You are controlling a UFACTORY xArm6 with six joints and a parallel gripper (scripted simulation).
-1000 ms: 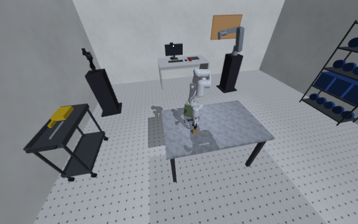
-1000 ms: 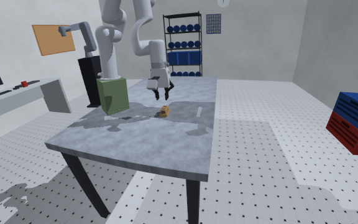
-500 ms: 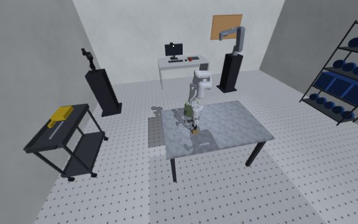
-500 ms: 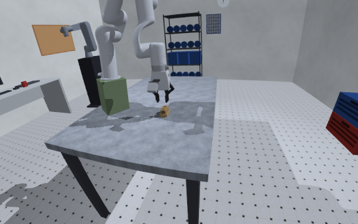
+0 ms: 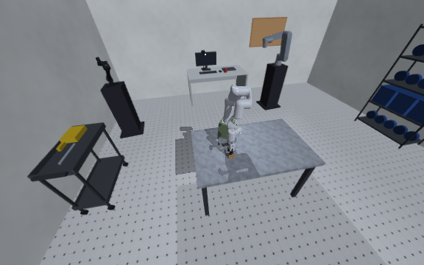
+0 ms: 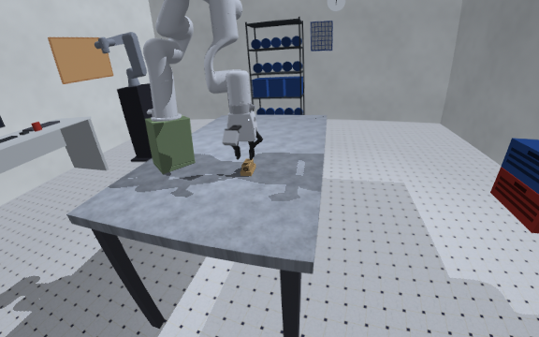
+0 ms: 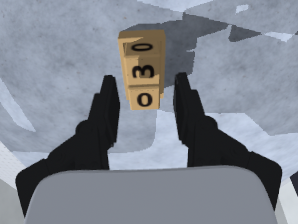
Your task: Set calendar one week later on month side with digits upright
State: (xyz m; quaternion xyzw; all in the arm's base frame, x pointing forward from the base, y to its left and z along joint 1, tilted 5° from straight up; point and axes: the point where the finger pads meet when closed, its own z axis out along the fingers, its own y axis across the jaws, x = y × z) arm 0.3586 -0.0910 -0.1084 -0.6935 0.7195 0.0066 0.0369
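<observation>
Now: hand 7 cm above the tray and 2 cm to the right of it.
</observation>
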